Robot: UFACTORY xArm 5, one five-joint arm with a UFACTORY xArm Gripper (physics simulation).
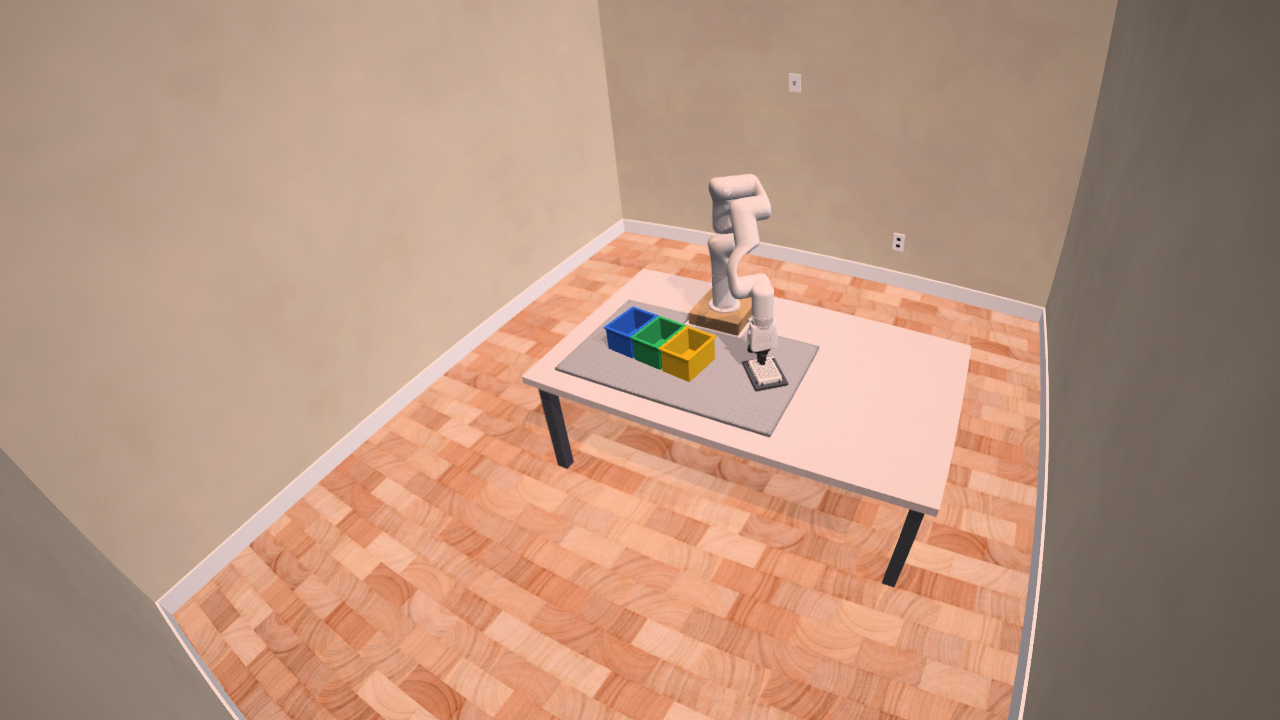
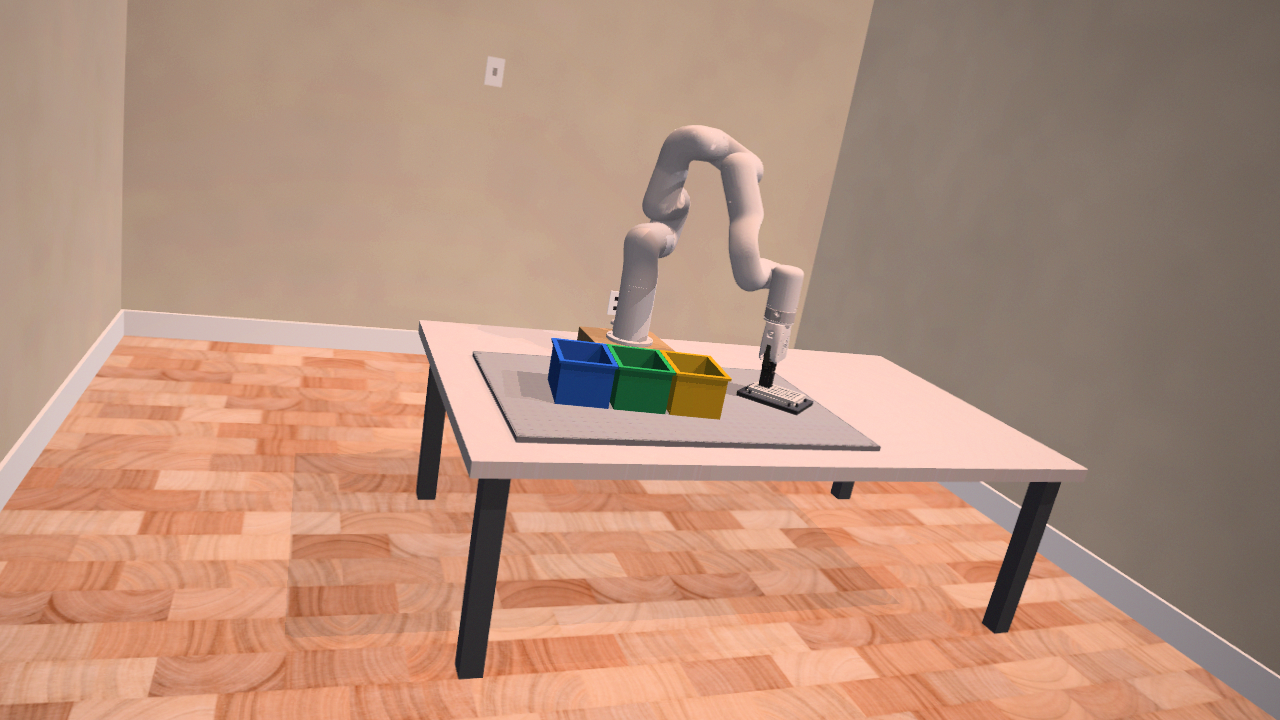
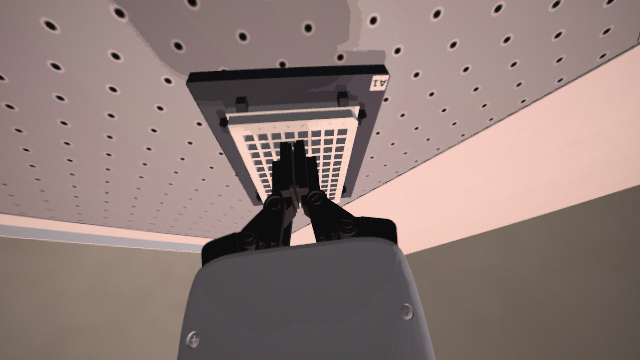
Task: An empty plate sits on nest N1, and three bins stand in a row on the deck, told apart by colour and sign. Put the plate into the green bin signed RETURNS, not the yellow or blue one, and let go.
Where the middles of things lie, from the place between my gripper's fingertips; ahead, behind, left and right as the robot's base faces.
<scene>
My gripper is now 30 mm short of the white plate (image 2: 782,395), 20 mm to the right of it and 10 mm above it. Also, from my hand: dark nest (image 3: 213,91) (30 mm ahead, 20 mm to the left, 20 mm below).
</scene>
